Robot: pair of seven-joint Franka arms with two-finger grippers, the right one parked.
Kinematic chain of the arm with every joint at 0, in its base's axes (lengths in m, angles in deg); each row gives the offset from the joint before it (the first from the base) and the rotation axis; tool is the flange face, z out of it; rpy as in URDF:
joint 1: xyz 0 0 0.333 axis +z
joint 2: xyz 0 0 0 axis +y
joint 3: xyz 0 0 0.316 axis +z
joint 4: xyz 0.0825 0 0 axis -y
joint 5: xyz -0.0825 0 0.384 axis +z
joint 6: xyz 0 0 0 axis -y
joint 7: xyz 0.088 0 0 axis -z
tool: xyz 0 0 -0.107 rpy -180 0 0
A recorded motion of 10 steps. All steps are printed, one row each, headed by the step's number.
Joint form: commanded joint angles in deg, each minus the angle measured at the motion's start. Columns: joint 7, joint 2, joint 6, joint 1, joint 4, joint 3, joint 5.
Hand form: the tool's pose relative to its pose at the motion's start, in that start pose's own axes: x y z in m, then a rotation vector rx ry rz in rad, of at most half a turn. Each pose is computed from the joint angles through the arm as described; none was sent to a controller.
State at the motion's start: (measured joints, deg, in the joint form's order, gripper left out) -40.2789 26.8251 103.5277 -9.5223 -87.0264 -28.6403 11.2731
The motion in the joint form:
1: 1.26 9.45 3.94 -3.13 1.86 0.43 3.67
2: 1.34 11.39 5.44 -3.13 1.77 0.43 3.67
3: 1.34 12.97 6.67 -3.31 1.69 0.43 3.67
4: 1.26 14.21 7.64 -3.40 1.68 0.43 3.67
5: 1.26 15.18 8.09 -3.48 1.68 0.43 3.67
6: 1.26 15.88 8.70 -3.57 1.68 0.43 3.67
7: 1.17 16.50 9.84 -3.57 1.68 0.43 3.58
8: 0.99 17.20 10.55 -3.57 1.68 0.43 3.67
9: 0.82 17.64 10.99 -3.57 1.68 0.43 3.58
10: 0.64 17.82 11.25 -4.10 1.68 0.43 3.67
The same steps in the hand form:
1: 0.0133 0.0349 0.0826 0.0225 -0.0413 0.0849
2: 0.0168 0.0379 0.1026 0.0124 -0.0561 0.0874
3: 0.0180 0.0419 0.1192 0.0047 -0.0680 0.0911
4: 0.0191 0.0445 0.1318 -0.0020 -0.0767 0.0913
5: 0.0194 0.0461 0.1420 -0.0037 -0.0874 0.0927
6: 0.0196 0.0480 0.1491 -0.0082 -0.0913 0.0940
7: 0.0212 0.0497 0.1544 -0.0203 -0.0881 0.0912
8: 0.0221 0.0507 0.1613 -0.0250 -0.0899 0.0883
9: 0.0226 0.0514 0.1656 -0.0295 -0.0927 0.0843
10: 0.0192 0.0569 0.1675 -0.0292 -0.0912 0.0908

